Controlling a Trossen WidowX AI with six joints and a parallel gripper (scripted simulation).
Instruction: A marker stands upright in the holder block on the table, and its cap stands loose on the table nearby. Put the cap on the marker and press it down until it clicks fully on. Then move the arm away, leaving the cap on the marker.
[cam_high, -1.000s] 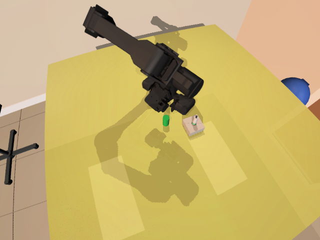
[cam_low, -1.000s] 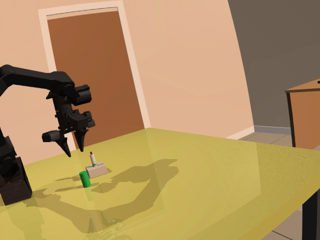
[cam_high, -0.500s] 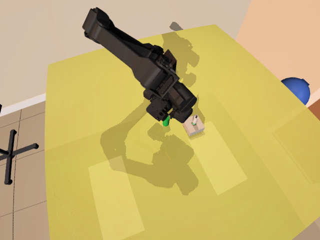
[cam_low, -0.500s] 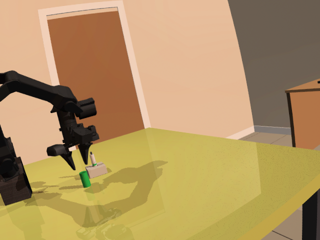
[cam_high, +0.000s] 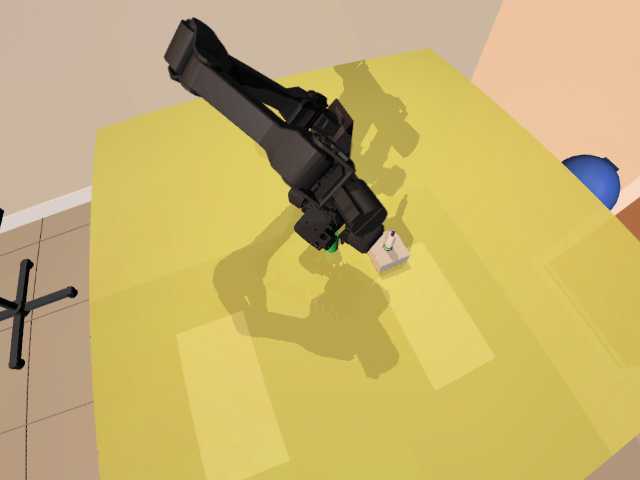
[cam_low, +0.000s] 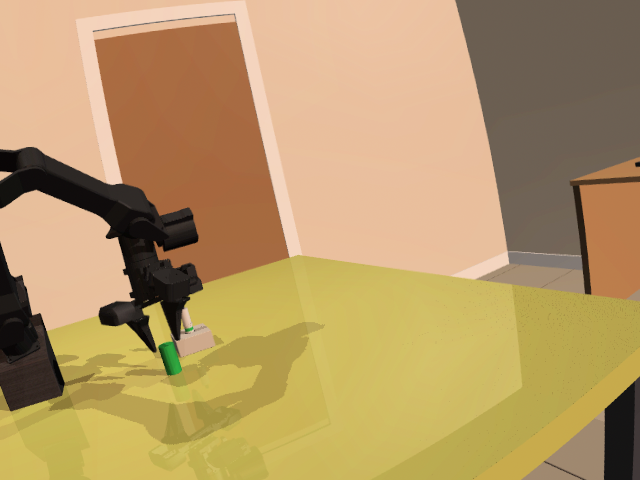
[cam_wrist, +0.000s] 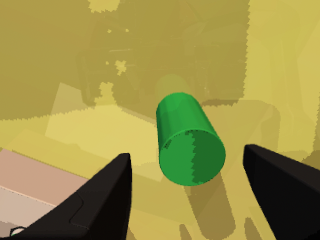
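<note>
My gripper tip is 2 cm above the green cap. Also, from my gripper tip: holder block (7 cm ahead, 9 cm to the left, 3 cm below); marker (7 cm ahead, 9 cm to the left, 2 cm above).
</note>
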